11 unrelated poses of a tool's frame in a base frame.
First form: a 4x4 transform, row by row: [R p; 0 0 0 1], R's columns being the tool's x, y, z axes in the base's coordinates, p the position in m. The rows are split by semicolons.
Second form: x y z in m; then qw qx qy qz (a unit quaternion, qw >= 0). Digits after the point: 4 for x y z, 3 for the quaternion. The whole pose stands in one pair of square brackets.
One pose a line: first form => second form
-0.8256 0.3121 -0.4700 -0.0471; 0.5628 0.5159 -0.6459 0.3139; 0.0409 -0.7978 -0.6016 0.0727; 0 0 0 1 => [-0.0471 0.3139 0.0727 0.149 -0.255 -0.858 0.421]
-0.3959 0.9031 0.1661 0.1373; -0.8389 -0.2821 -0.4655 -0.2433; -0.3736 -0.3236 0.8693 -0.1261; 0 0 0 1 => [0.1373 -0.2433 -0.1261 0.546 0.065 0.247 -0.798]
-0.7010 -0.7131 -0.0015 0.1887; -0.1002 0.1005 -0.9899 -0.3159; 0.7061 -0.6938 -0.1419 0.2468; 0 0 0 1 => [0.1887 -0.3159 0.2468 0.254 0.292 -0.697 0.604]
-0.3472 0.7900 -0.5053 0.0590; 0.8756 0.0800 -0.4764 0.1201; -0.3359 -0.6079 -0.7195 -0.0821; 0 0 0 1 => [0.0590 0.1201 -0.0821 0.058 -0.568 -0.733 0.370]
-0.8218 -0.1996 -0.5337 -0.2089; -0.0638 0.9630 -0.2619 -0.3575; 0.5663 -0.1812 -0.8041 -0.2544; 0 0 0 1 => [-0.2089 -0.3575 -0.2544 0.290 0.070 -0.947 0.117]
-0.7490 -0.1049 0.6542 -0.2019; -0.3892 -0.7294 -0.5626 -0.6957; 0.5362 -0.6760 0.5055 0.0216; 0 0 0 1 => [-0.2019 -0.6957 0.0216 0.082 -0.345 0.359 -0.864]
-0.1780 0.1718 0.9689 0.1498; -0.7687 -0.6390 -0.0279 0.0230; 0.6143 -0.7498 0.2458 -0.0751; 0 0 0 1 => [0.1498 0.0230 -0.0751 0.327 -0.551 0.271 -0.718]
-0.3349 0.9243 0.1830 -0.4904; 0.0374 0.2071 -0.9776 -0.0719; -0.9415 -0.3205 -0.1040 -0.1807; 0 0 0 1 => [-0.4904 -0.0719 -0.1807 0.438 0.375 0.641 -0.506]
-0.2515 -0.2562 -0.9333 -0.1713; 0.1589 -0.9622 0.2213 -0.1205; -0.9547 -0.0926 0.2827 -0.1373; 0 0 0 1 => [-0.1713 -0.1205 -0.1373 0.131 -0.597 0.041 0.790]
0.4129 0.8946 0.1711 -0.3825; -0.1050 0.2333 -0.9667 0.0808; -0.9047 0.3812 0.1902 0.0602; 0 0 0 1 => [-0.3825 0.0808 0.0602 0.678 0.497 0.397 -0.369]
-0.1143 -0.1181 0.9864 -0.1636; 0.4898 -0.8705 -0.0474 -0.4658; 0.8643 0.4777 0.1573 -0.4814; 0 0 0 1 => [-0.1636 -0.4658 -0.4814 0.208 0.632 0.147 0.732]
